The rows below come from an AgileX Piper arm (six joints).
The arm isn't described. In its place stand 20 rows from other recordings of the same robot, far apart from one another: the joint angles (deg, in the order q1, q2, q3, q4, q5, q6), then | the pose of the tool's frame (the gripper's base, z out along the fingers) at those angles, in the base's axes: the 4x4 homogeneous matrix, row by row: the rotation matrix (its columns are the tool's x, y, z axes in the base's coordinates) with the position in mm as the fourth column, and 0 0 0 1 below.
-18.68, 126.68, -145.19, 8.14, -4.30, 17.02 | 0.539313 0.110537 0.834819 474.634; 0.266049 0.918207 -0.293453 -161.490; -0.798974 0.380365 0.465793 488.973; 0 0 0 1
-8.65, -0.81, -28.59, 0.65, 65.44, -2.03 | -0.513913 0.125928 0.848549 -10.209; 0.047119 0.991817 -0.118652 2.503; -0.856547 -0.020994 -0.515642 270.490; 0 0 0 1
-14.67, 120.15, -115.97, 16.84, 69.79, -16.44 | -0.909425 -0.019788 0.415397 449.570; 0.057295 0.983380 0.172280 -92.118; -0.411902 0.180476 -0.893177 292.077; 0 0 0 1
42.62, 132.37, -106.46, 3.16, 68.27, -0.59 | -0.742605 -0.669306 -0.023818 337.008; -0.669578 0.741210 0.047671 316.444; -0.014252 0.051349 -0.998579 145.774; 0 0 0 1
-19.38, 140.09, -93.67, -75.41, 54.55, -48.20 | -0.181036 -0.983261 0.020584 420.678; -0.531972 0.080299 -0.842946 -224.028; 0.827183 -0.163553 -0.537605 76.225; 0 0 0 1
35.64, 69.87, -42.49, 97.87, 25.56, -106.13 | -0.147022 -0.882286 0.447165 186.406; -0.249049 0.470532 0.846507 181.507; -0.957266 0.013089 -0.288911 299.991; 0 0 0 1
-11.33, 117.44, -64.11, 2.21, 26.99, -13.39 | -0.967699 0.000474 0.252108 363.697; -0.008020 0.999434 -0.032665 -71.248; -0.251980 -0.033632 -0.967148 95.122; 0 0 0 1
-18.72, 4.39, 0.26, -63.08, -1.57, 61.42 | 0.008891 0.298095 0.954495 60.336; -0.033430 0.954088 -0.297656 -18.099; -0.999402 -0.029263 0.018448 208.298; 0 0 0 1
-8.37, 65.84, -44.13, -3.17, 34.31, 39.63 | -0.514540 0.594402 0.618009 220.599; 0.683855 0.719272 -0.122435 -35.324; -0.517292 0.359631 -0.776579 274.744; 0 0 0 1
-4.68, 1.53, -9.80, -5.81, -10.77, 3.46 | 0.402264 0.080193 0.912005 40.877; -0.072286 0.995829 -0.055680 -1.619; -0.912666 -0.043527 0.406383 285.063; 0 0 0 1
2.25, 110.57, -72.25, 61.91, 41.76, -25.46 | -0.899721 0.087524 0.427599 395.612; 0.356707 0.712010 0.604815 69.053; -0.251519 0.696693 -0.671831 193.308; 0 0 0 1
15.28, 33.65, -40.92, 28.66, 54.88, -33.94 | -0.430158 -0.686710 0.585998 79.054; -0.388095 0.726747 0.566764 58.604; -0.815075 0.016376 -0.579124 333.685; 0 0 0 1
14.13, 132.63, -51.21, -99.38, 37.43, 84.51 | -0.869438 -0.259278 0.420537 329.098; -0.463463 0.722867 -0.512509 26.575; -0.171110 -0.640498 -0.748654 -2.089; 0 0 0 1
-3.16, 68.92, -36.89, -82.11, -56.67, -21.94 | 0.794833 -0.156301 0.586354 220.909; -0.600859 -0.067511 0.796499 63.231; -0.084908 -0.985400 -0.147575 292.576; 0 0 0 1
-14.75, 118.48, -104.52, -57.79, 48.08, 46.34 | -0.621151 0.662820 0.418139 443.939; 0.158742 0.628904 -0.761105 -176.122; -0.767445 -0.406385 -0.495861 290.336; 0 0 0 1
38.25, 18.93, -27.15, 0.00, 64.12, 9.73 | -0.705337 -0.507184 0.495242 32.880; -0.340836 0.855222 0.390417 25.921; -0.621556 0.106579 -0.776086 259.249; 0 0 0 1
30.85, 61.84, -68.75, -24.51, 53.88, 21.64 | -0.570844 -0.196437 0.797213 194.103; -0.214897 0.972857 0.085839 80.418; -0.792437 -0.122318 -0.597564 409.065; 0 0 0 1
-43.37, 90.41, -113.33, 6.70, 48.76, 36.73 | 0.217928 0.638806 0.737858 250.270; 0.696004 0.428265 -0.576340 -225.438; -0.684168 0.639153 -0.351280 509.974; 0 0 0 1
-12.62, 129.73, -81.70, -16.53, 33.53, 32.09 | -0.817965 0.536496 0.207618 417.515; 0.499129 0.841308 -0.207535 -108.134; -0.286012 -0.066128 -0.955941 73.463; 0 0 0 1
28.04, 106.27, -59.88, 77.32, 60.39, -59.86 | -0.837773 -0.514454 -0.182954 264.760; -0.387047 0.323185 0.863566 228.465; -0.385137 0.794284 -0.469874 191.204; 0 0 0 1
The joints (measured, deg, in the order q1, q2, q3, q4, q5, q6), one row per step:
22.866, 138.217, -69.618, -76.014, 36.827, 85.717
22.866, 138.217, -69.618, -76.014, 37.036, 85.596
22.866, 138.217, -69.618, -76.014, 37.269, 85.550
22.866, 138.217, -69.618, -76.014, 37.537, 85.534
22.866, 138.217, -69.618, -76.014, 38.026, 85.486
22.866, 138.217, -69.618, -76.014, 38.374, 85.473
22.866, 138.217, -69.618, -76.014, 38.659, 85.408
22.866, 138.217, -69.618, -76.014, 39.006, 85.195
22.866, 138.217, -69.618, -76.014, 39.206, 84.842
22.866, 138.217, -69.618, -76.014, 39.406, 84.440
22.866, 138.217, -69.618, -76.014, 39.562, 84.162
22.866, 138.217, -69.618, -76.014, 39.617, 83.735
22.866, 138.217, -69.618, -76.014, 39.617, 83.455
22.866, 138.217, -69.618, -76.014, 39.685, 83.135
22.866, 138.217, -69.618, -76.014, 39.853, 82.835
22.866, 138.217, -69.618, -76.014, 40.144, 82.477
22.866, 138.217, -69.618, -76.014, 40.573, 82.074
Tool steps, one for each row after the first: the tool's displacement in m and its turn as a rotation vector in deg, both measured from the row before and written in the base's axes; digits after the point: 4 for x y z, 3 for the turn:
0.0000, -0.0003, 0.0002, -0.240, 0.030, 0.004
0.0000, -0.0003, 0.0002, -0.228, -0.006, -0.065
0.0000, -0.0004, 0.0002, -0.247, -0.024, -0.103
-0.0001, -0.0007, 0.0004, -0.458, -0.034, -0.174
-0.0001, -0.0005, 0.0003, -0.317, -0.034, -0.140
-0.0001, -0.0004, 0.0002, -0.283, -0.002, -0.073
-0.0001, -0.0005, 0.0003, -0.402, 0.062, 0.013
0.0000, -0.0003, 0.0002, -0.331, 0.147, 0.183
0.0000, -0.0003, 0.0002, -0.352, 0.172, 0.220
0.0000, -0.0002, 0.0001, -0.259, 0.118, 0.144
0.0000, -0.0001, 0.0000, -0.232, 0.203, 0.300
0.0000, 0.0000, 0.0000, -0.120, 0.137, 0.212
0.0000, -0.0001, 0.0001, -0.198, 0.149, 0.213
0.0000, -0.0002, 0.0001, -0.279, 0.129, 0.155
-0.0001, -0.0004, 0.0002, -0.414, 0.144, 0.145
-0.0001, -0.0006, 0.0003, -0.556, 0.153, 0.118

